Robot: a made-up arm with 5 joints.
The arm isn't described. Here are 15 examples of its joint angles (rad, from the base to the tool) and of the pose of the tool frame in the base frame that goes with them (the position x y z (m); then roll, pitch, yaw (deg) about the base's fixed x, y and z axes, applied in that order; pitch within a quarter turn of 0, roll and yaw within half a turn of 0).
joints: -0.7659 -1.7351 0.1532 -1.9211 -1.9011
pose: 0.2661 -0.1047 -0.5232 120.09 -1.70 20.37
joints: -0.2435 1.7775 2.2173 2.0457 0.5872
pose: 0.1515 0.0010 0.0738 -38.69 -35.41 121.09
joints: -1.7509 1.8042 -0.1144 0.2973 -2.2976
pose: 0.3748 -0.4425 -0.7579 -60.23 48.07 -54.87
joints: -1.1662 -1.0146 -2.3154 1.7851 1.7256
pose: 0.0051 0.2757 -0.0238 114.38 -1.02 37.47
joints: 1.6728 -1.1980 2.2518 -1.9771 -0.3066
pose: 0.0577 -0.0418 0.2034 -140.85 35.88 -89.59
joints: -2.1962 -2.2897 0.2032 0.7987 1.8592
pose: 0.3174 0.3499 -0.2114 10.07 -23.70 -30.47
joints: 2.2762 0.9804 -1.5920 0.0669 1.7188
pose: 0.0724 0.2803 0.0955 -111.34 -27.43 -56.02
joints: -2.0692 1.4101 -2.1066 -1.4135 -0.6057
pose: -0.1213 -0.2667 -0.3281 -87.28 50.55 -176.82
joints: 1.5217 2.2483 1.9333 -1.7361 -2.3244
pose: -0.0916 -0.0962 0.6983 -122.04 -44.32 153.85
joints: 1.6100 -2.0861 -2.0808 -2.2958 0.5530
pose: 0.1139 -0.4486 0.4035 -116.51 -37.18 -89.11
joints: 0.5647 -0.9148 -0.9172 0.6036 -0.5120
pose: -0.4216 -0.6662 0.2882 29.04 -51.76 -98.58
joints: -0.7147 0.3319 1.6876 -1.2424 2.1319
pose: 0.2253 -0.6659 0.0178 -85.77 -14.86 -86.24
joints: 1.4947 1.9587 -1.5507 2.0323 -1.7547
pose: 0.5915 0.1507 0.1337 94.03 14.30 -47.82
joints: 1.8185 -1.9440 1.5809 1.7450 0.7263
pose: -0.0253 0.2318 0.2066 68.13 53.99 14.25
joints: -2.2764 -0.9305 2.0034 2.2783 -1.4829
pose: -0.2702 0.0734 -0.4653 68.25 6.57 170.65
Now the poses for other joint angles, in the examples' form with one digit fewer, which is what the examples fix.
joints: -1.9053 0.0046 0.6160 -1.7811 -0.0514
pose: 0.173 0.061 -0.319 -146.5 -34.8 -9.9
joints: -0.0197 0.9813 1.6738 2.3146 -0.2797
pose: 0.323 -0.177 0.281 -75.6 -21.6 89.3
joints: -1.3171 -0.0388 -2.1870 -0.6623 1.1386
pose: -0.171 -0.349 -0.151 48.4 36.0 -66.7
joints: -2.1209 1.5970 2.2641 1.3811 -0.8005
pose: 0.498 0.116 0.057 174.0 -21.2 -40.1
